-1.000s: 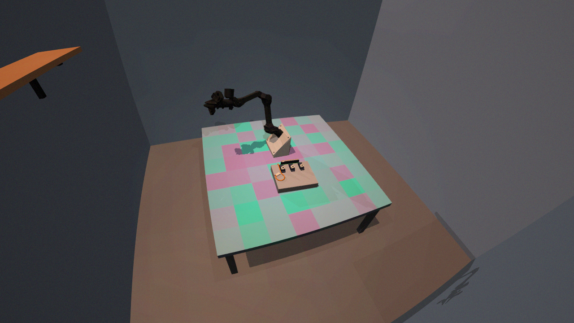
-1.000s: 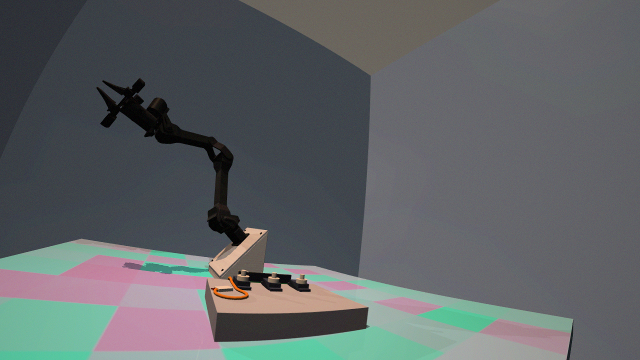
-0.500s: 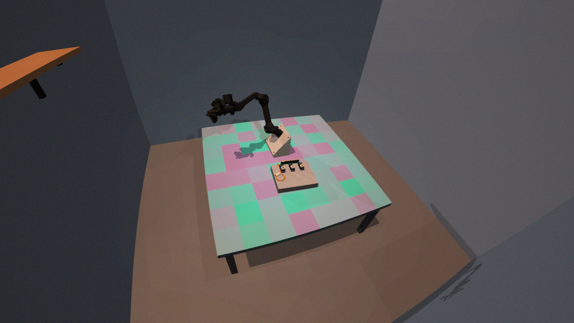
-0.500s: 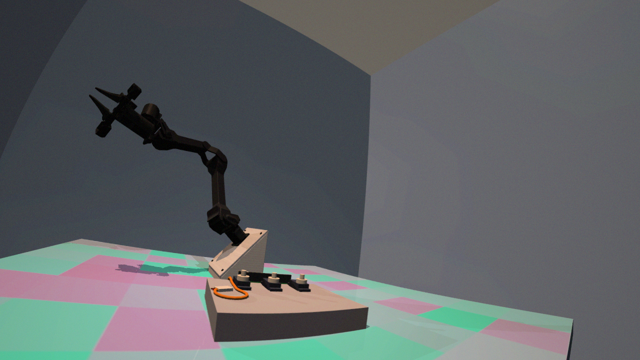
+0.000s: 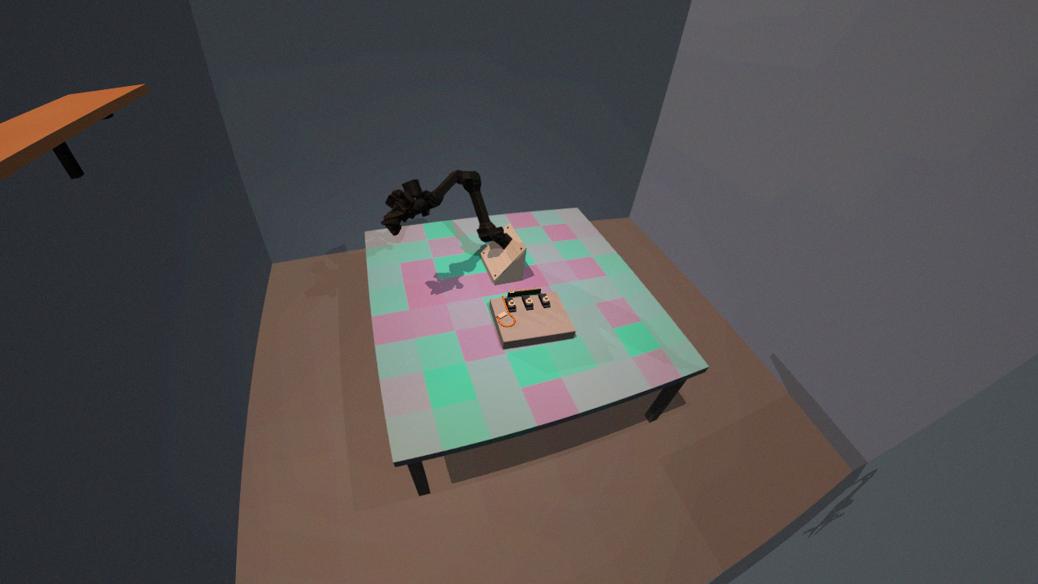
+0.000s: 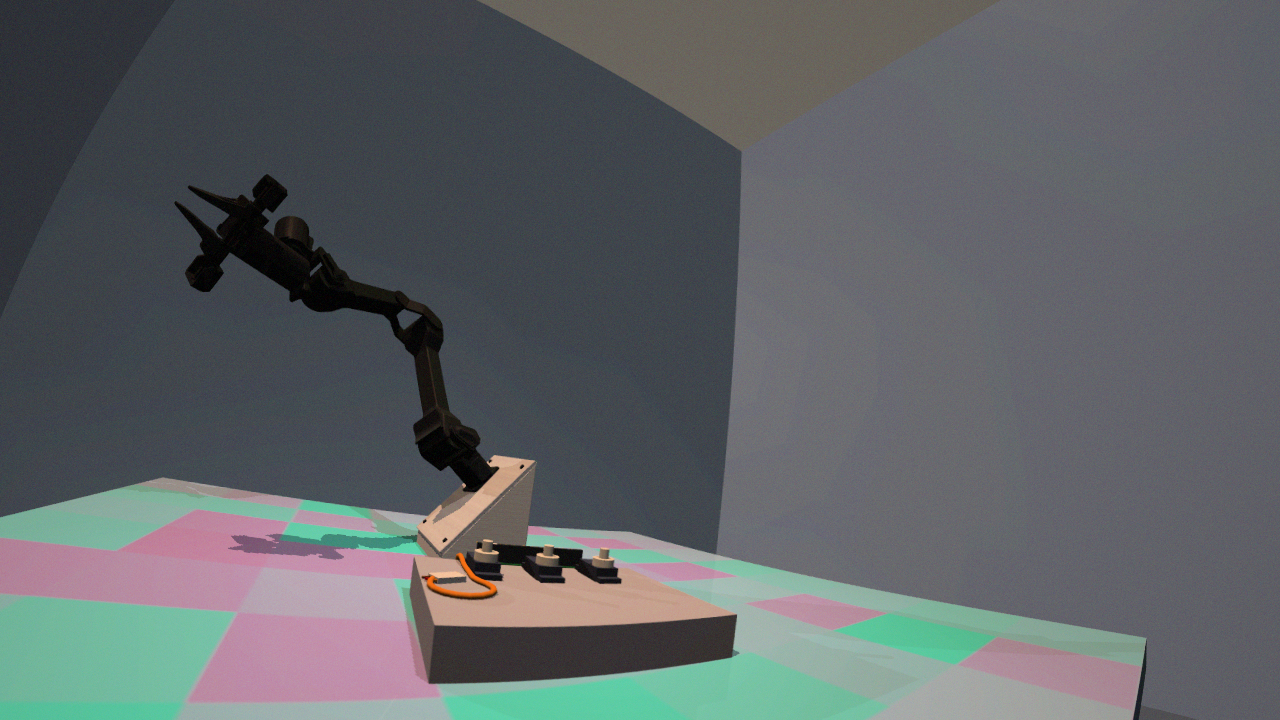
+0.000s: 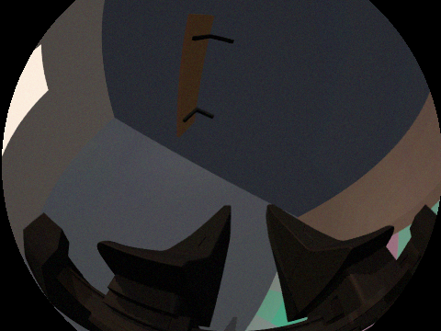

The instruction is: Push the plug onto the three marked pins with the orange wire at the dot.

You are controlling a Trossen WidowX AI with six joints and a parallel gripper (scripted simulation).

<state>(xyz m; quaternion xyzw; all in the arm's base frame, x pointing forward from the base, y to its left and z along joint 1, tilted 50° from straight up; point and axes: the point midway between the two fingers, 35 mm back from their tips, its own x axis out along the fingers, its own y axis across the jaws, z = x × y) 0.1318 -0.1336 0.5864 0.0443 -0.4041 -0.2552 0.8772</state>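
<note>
Now: the white band 150 mm ahead of my gripper tip, 470 mm to the left of it and 370 mm below it. The rest, counted from my gripper tip: black pin strip 160 mm ahead, 530 mm to the left, 380 mm below.
</note>
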